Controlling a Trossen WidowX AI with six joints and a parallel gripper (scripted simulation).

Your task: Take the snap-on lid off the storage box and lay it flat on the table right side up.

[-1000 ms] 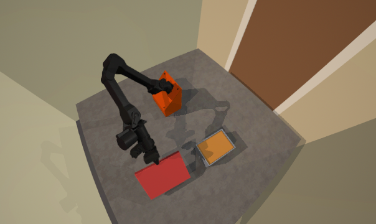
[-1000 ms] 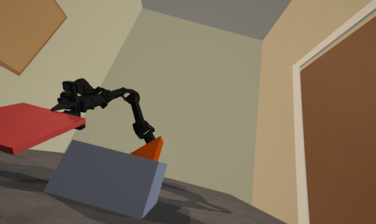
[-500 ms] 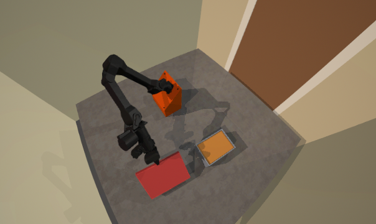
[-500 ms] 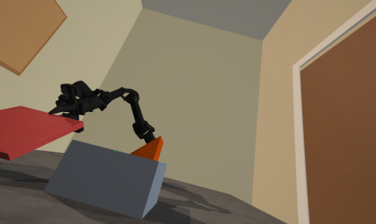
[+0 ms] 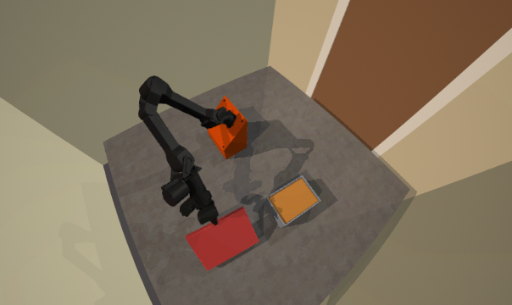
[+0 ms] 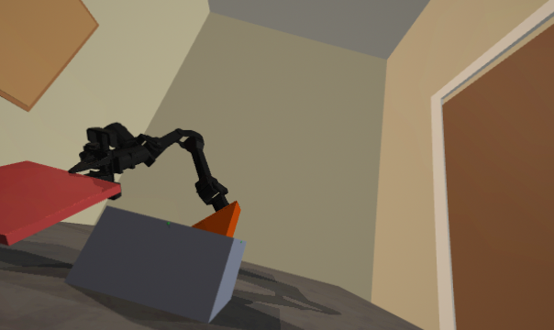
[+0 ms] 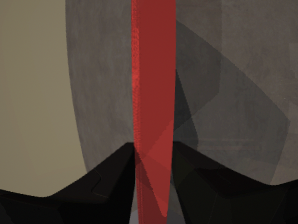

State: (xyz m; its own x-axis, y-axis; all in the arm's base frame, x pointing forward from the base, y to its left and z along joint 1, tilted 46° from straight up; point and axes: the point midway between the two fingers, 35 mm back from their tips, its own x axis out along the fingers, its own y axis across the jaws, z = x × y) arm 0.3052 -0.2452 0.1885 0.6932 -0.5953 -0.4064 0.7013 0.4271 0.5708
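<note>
The red lid lies 6 cm ahead of my gripper tip, 1 cm to the right of it and 5 cm below it. From my gripper tip the other things lie so: grey storage box: 12 cm ahead, 30 cm to the left, 9 cm below.
</note>
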